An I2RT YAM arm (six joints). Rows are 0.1 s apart.
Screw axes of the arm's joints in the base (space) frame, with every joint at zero. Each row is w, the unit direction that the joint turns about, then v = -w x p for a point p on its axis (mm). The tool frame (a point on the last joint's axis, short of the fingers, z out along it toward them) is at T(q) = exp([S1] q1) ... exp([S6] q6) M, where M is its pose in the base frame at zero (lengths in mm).
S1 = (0, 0, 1, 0.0, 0.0, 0.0)
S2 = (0, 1, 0, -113.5, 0.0, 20.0)
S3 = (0, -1, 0, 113.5, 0.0, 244.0)
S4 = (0, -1, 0, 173.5, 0.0, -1.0)
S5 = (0, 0, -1, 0.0, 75.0, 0.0)
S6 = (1, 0, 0, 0.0, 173.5, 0.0)
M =
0 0 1 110.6
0 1 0 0.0
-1 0 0 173.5
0 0 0 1
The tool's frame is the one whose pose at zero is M.
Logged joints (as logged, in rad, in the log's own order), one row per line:
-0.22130 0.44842 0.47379 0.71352 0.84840 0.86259
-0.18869 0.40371 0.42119 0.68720 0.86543 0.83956
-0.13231 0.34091 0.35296 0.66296 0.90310 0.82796
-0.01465 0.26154 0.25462 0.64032 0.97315 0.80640
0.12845 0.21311 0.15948 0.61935 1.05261 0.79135
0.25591 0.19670 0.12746 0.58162 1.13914 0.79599
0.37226 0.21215 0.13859 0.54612 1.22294 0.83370
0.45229 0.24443 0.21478 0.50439 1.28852 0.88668
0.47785 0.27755 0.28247 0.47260 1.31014 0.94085
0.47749 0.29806 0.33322 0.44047 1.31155 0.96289
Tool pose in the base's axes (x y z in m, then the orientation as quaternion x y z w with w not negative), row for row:
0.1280 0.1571 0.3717 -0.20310 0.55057 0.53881 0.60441
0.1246 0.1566 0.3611 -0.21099 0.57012 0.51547 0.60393
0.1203 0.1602 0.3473 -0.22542 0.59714 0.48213 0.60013
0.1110 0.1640 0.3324 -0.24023 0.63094 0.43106 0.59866
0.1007 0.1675 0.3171 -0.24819 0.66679 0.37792 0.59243
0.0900 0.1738 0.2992 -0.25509 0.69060 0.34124 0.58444
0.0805 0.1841 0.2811 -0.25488 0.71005 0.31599 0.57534
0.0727 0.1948 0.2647 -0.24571 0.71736 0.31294 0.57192
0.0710 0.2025 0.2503 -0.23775 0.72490 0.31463 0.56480
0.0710 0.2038 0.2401 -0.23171 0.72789 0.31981 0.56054
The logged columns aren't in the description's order. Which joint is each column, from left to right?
Columns, left to right: q5, q6, q4, q3, q1, q2.
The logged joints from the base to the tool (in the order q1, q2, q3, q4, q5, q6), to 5 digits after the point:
0.84840 0.86259 0.71352 0.47379 -0.22130 0.44842
0.86543 0.83956 0.68720 0.42119 -0.18869 0.40371
0.90310 0.82796 0.66296 0.35296 -0.13231 0.34091
0.97315 0.80640 0.64032 0.25462 -0.01465 0.26154
1.05261 0.79135 0.61935 0.15948 0.12845 0.21311
1.13914 0.79599 0.58162 0.12746 0.25591 0.19670
1.22294 0.83370 0.54612 0.13859 0.37226 0.21215
1.28852 0.88668 0.50439 0.21478 0.45229 0.24443
1.31014 0.94085 0.47260 0.28247 0.47785 0.27755
1.31155 0.96289 0.44047 0.33322 0.47749 0.29806

